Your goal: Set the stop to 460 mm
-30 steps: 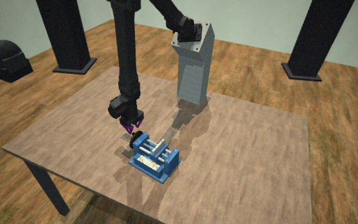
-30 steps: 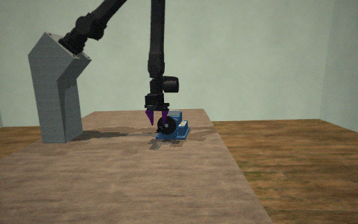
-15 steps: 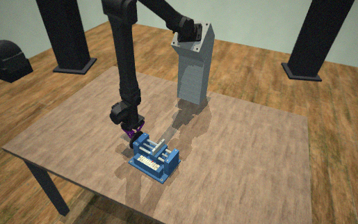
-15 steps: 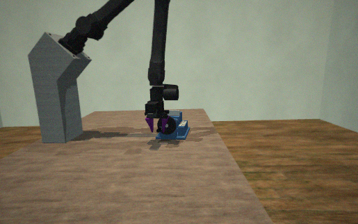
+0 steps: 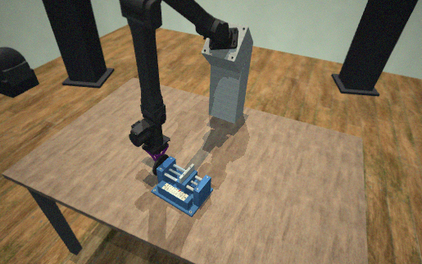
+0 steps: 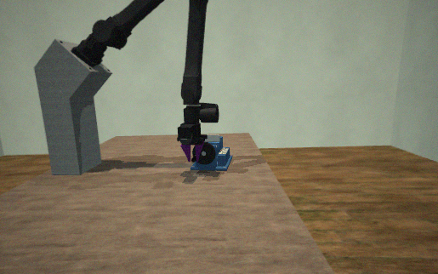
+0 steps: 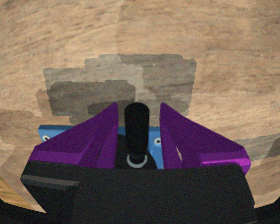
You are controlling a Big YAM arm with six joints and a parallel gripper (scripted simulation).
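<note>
Right now the dark handle is 10 mm to the left of my hand and 10 mm ahead of it. From my hand the other things lie so: black handwheel 20 mm to the left, 20 mm ahead; stop fixture 140 mm to the left, 120 mm ahead, 30 mm above.
</note>
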